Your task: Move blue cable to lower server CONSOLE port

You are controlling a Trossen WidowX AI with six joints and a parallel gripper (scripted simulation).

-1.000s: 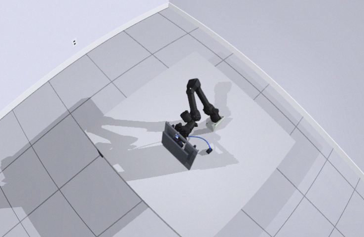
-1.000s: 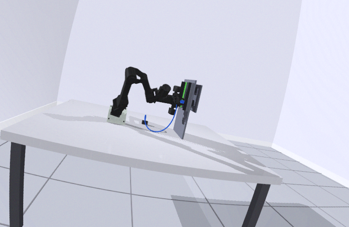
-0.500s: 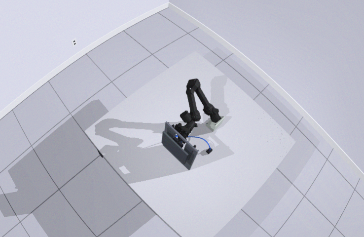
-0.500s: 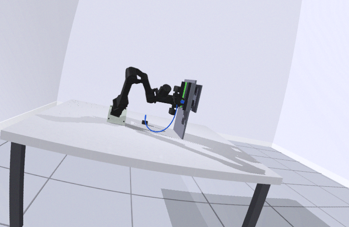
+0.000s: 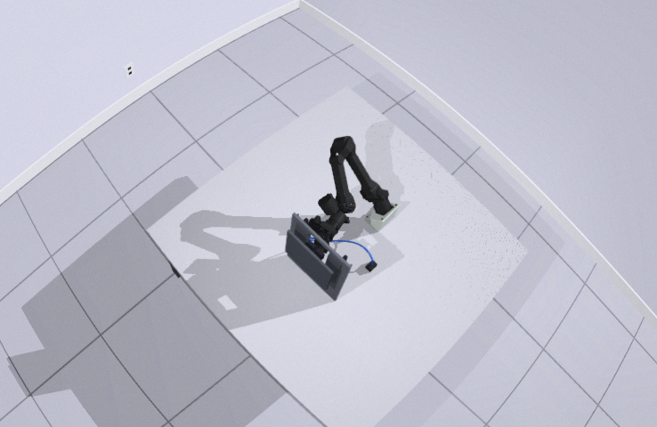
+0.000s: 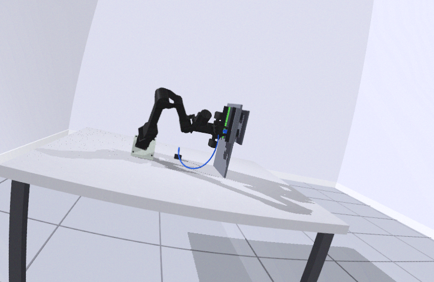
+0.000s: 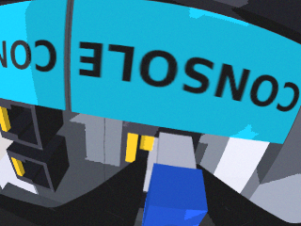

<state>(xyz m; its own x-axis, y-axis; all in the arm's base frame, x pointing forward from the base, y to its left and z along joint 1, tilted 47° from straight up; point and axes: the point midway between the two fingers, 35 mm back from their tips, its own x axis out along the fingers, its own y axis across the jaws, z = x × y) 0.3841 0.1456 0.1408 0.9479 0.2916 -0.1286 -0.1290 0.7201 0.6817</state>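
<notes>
Now: gripper tip right at the plug.
</notes>
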